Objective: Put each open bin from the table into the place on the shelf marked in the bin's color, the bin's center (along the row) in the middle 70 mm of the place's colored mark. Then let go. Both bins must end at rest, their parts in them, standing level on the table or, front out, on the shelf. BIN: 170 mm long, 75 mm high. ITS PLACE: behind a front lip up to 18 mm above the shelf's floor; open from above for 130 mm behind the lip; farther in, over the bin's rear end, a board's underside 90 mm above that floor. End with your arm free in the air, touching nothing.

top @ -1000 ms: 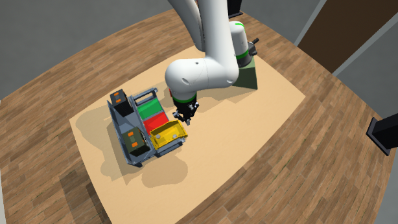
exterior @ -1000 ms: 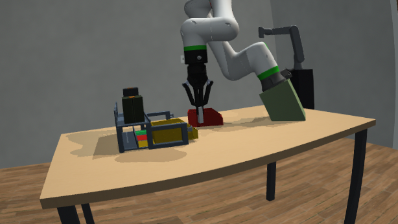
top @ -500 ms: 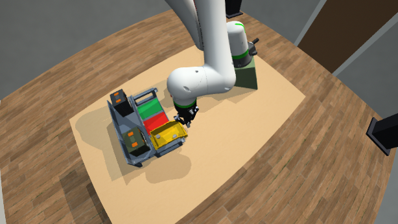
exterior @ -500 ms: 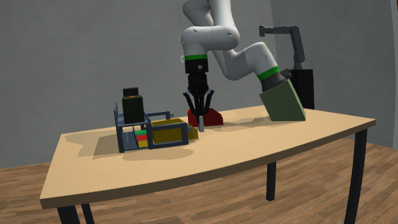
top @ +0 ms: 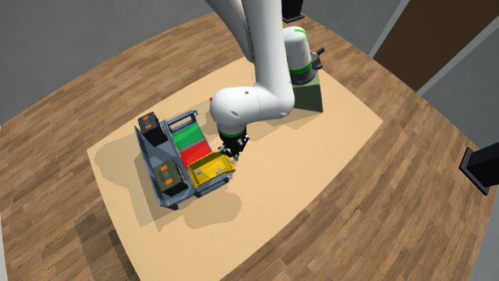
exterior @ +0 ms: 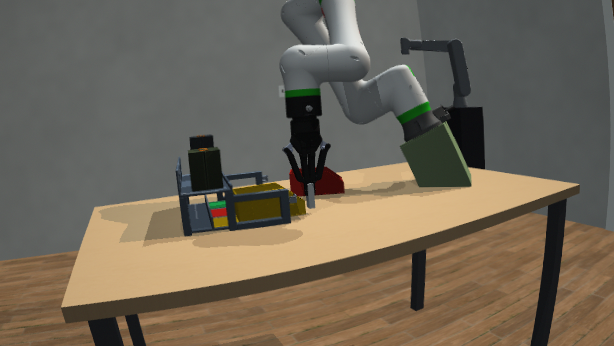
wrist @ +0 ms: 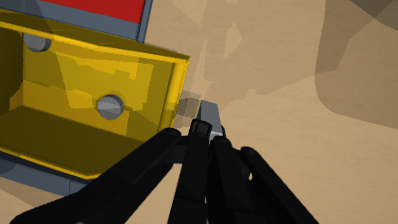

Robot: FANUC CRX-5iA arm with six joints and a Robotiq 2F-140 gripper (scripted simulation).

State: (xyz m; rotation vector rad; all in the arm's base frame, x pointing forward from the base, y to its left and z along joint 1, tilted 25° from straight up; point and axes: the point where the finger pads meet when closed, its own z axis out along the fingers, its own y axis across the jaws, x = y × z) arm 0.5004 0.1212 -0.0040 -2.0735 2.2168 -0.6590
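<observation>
Now: hand 11 cm short of the yellow bin and 1 cm to the left of it. Round my hand: red bin: 25 cm to the right, 13 cm behind, 1 cm below.
</observation>
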